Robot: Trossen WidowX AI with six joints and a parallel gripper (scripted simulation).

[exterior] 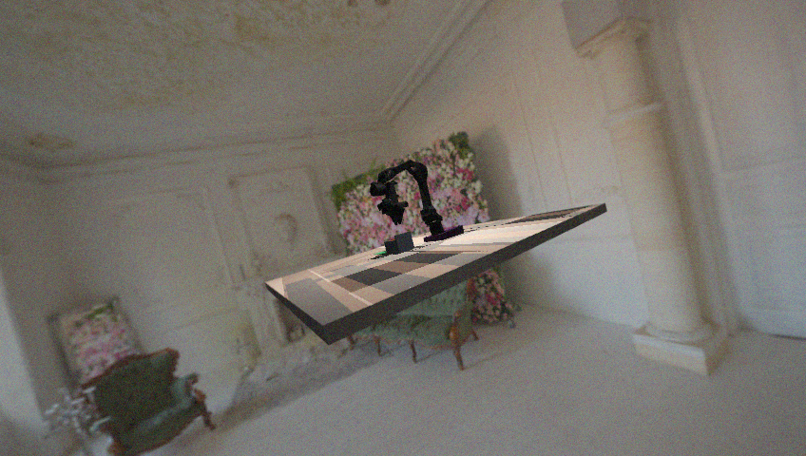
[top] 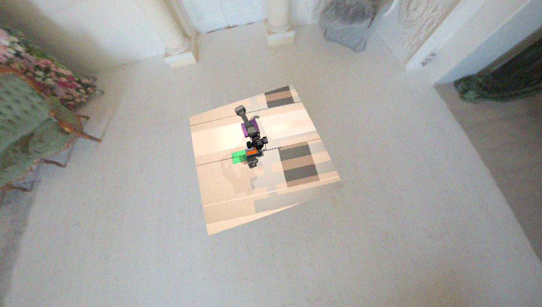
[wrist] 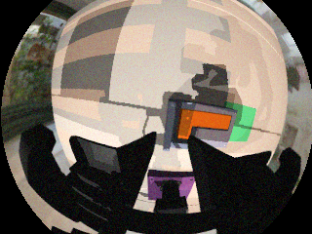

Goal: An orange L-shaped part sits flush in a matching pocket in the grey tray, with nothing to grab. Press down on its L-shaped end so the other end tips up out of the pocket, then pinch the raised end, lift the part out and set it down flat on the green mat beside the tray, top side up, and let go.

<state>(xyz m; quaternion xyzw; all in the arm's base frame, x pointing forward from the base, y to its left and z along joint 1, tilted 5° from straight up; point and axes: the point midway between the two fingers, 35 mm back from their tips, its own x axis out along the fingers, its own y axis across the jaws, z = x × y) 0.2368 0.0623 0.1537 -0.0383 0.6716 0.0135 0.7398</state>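
The orange L-shaped part is 9 cm below my gripper tip and 6 cm to the right of it. The rest, counted from my gripper tip: grey tray 15 cm below, 7 cm to the right; green mat 22 cm to the right, 15 cm below, 1 cm ahead.
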